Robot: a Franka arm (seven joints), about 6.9 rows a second.
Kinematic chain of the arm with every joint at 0, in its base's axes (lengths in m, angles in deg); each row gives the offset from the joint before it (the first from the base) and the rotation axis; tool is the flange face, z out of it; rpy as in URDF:
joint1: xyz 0 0 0.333 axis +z
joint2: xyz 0 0 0 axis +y
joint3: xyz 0 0 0.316 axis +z
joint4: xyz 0.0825 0 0 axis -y
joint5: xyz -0.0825 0 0.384 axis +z
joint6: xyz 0 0 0 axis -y
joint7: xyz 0.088 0 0 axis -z
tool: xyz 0 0 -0.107 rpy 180 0 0
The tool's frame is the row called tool.
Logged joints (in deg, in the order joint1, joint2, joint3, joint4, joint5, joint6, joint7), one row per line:
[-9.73 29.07 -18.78 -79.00 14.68 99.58 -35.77]
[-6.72 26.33 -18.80 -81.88 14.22 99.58 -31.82]
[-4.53 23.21 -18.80 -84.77 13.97 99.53 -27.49]
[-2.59 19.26 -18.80 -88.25 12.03 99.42 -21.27]
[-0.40 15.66 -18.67 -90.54 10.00 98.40 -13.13]
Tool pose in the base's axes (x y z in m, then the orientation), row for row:
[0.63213 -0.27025 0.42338 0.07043 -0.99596 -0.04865 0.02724]
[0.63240 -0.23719 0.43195 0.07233 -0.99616 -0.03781 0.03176]
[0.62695 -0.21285 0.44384 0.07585 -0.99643 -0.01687 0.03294]
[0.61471 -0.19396 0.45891 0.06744 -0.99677 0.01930 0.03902]
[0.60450 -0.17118 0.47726 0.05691 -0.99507 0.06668 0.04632]
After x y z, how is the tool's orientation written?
As a quaternion, w x y z.
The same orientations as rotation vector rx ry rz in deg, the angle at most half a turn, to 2 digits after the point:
[-171.65 -8.38 4.69]
[-171.49 -6.51 5.47]
[-171.18 -2.90 5.66]
[-172.10 3.33 6.74]
[-172.90 11.59 8.05]

